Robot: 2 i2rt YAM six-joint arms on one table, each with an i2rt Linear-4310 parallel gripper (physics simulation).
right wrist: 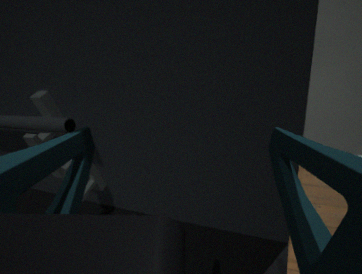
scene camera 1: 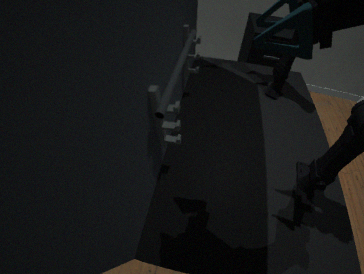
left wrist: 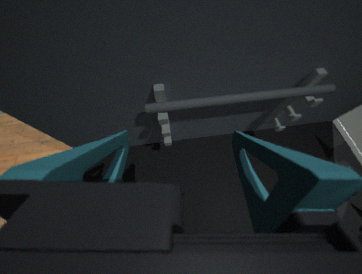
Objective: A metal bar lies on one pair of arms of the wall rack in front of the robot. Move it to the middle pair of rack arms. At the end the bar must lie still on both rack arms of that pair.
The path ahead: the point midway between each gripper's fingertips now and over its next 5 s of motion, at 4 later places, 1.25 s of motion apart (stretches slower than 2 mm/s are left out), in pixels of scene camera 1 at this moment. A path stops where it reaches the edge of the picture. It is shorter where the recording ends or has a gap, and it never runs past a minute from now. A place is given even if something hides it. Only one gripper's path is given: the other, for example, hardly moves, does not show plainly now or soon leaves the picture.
The left gripper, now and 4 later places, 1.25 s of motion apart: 255, 32; 246, 48; 188, 50; 188, 60; 185, 76
